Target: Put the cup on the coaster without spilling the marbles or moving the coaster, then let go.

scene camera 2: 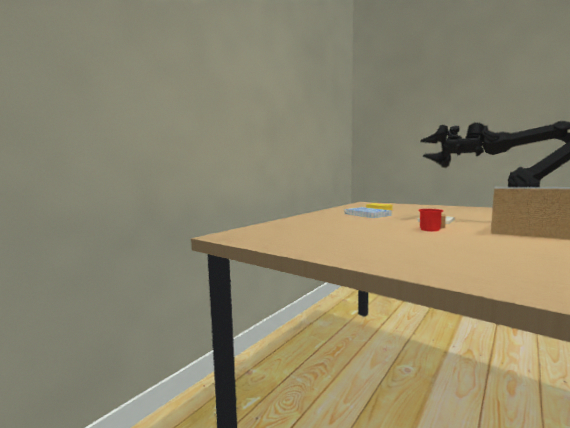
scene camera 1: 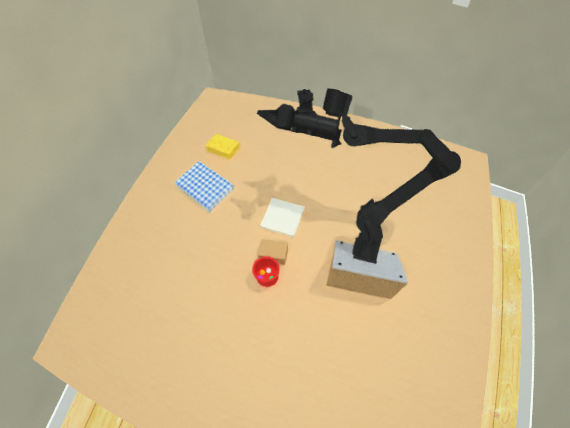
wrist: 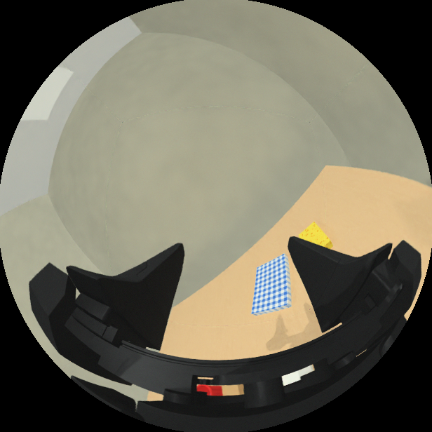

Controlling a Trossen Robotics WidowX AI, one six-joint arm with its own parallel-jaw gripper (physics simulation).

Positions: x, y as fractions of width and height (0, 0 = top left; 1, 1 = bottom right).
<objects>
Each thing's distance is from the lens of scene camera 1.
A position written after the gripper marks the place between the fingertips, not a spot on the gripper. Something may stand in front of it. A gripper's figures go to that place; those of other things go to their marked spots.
gripper (scene camera 1: 0.46, 0.27): 85 cm
white square coaster (scene camera 1: 0.50, 0.51): 97 cm
</objects>
